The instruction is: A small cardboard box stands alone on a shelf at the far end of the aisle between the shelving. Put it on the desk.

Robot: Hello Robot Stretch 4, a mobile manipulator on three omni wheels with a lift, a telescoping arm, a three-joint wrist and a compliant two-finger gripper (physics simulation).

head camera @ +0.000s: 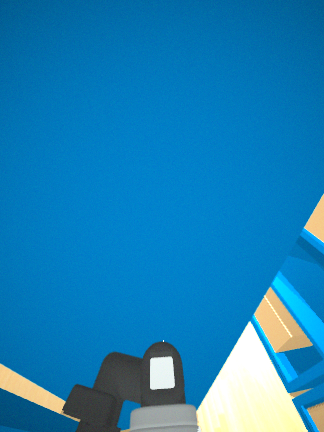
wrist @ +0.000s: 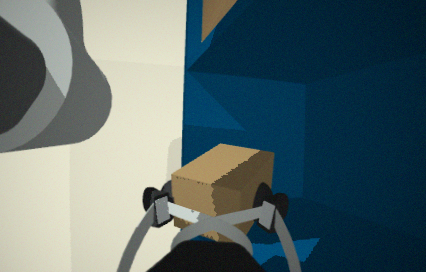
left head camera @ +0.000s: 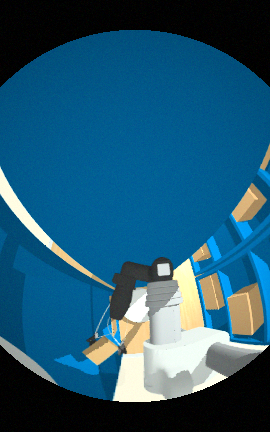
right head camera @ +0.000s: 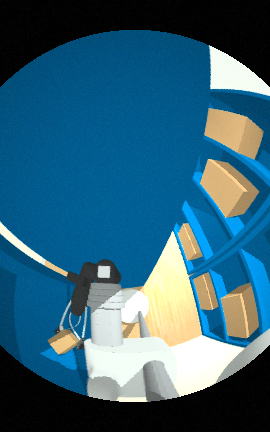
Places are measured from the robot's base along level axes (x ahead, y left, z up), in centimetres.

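Pixels of known places: gripper, fingertip midpoint: (wrist: 217, 197) (left head camera: 103, 350) (right head camera: 67, 343); robot's base, link origin: (left head camera: 138, 304) (right head camera: 130, 304).
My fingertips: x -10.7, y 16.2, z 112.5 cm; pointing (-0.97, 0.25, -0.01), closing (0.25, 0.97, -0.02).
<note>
Ahead of a thing's pixels: the offset from my fingertips to its top centre.
The small cardboard box {dx +0.9, dy +0.7, dz +5.1 cm} (left head camera: 99, 351) (right head camera: 63, 342) (wrist: 200, 192) is held off to the left of the arm, tilted in the head camera side views. My gripper (left head camera: 106, 345) (right head camera: 69, 337) (wrist: 217, 197) is shut on it, with one dark fingertip pad against each side. In the wrist view a shadow edge runs down the box. In the head camera view the wrist joints show at the bottom, while the fingers and the box do not show. The desk cannot be made out in these views.
A large blue panel (head camera: 150, 175) (left head camera: 130, 150) (right head camera: 110, 150) stands close ahead and fills much of the head views. Blue shelving (head camera: 300, 310) with larger cardboard boxes {dx -19.3, dy -116.6, dz -35.0 cm} (left head camera: 246, 309) (right head camera: 240, 311) is on the right. Blue surfaces (wrist: 250, 100) stand close behind the held box.
</note>
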